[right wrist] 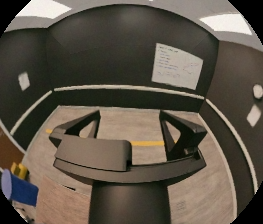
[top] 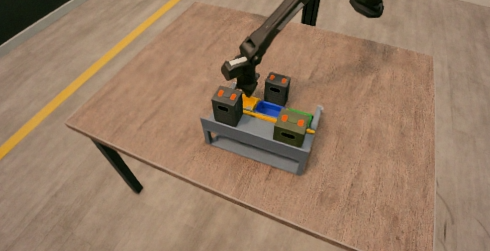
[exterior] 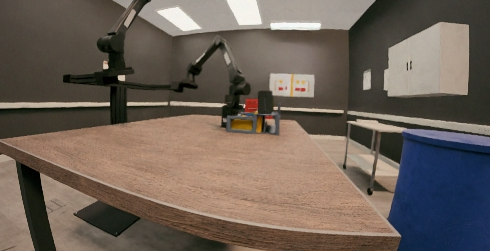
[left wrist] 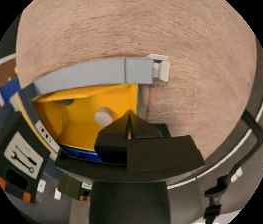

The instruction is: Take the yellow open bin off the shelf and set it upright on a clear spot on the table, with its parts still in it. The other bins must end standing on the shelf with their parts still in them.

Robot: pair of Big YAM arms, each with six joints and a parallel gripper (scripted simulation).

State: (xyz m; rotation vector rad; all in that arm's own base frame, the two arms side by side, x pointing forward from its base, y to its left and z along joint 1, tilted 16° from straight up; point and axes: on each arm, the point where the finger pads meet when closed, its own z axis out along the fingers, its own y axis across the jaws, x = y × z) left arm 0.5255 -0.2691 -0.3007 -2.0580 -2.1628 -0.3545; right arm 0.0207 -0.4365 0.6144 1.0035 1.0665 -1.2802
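Right now my left hand is 7 cm short of the yellow open bin, 1 cm to the right of it and 1 cm above it. Round my left hand: grey shelf: 10 cm ahead, 12 cm to the left, 2 cm above; then dark lidded bin: 7 cm behind, 10 cm to the left, 2 cm above.
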